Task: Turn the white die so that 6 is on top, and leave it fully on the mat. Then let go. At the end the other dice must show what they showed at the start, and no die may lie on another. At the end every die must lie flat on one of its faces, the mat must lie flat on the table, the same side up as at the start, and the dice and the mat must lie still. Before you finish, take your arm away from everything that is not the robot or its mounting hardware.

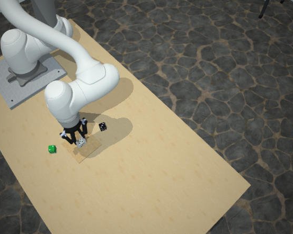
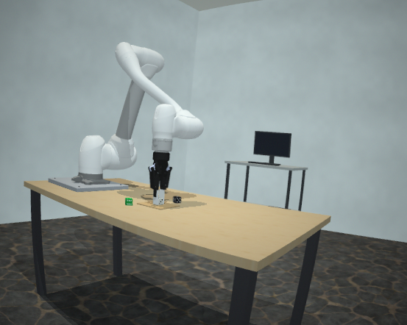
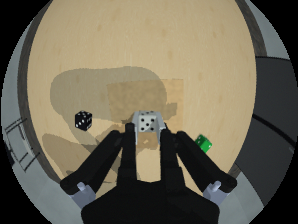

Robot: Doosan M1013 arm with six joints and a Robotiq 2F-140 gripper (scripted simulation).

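My hand is 20 mm above the white die. From my hand the other things lie so: green die (70 mm behind, 120 mm to the right, 20 mm below); tan mat (40 mm below); black die (130 mm to the left, 20 mm below).
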